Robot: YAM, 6 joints.
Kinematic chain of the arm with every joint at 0, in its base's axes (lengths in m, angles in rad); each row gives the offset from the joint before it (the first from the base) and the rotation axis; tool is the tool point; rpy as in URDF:
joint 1: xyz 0 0 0.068 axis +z
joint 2: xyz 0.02 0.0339 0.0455 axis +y
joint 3: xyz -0.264 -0.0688 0 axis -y
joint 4: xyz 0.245 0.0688 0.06 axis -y
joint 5: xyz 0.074 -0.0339 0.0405 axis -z
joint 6: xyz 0.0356 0 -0.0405 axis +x
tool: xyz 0 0 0 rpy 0 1.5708 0
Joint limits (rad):
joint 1: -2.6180..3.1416
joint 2: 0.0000..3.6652
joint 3: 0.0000..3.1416
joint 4: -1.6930..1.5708
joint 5: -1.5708..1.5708
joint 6: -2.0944..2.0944
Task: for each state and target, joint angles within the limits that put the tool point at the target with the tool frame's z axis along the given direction. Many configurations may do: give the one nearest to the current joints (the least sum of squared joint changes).
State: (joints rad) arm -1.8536 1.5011 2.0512 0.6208 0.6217 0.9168
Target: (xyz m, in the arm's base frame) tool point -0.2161 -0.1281 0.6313 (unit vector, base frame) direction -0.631 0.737 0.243
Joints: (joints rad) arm -2.4687 1.7034 2.2254 0.9093 1.3229 0.9168
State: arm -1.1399 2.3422 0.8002 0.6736 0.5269 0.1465
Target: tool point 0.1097 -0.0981 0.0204 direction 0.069 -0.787 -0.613
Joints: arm -0.5788 2.0897 0.0020 1.1896 0.6701 0.1465
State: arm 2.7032 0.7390 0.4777 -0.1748 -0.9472 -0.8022
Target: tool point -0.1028 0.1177 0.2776 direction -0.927 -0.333 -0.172
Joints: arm 2.0649 0.8626 0.7259 -0.7285 -1.3429 -0.8022
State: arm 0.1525 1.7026 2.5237 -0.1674 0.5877 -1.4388
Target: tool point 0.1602 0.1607 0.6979 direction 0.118 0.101 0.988
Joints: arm 0.7889 1.8345 2.6642 0.5857 0.0126 -1.4388
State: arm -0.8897 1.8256 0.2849 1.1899 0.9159 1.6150
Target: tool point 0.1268 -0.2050 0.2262 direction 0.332 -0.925 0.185
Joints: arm -0.9817 1.2573 0.3345 1.1144 0.2402 1.6150
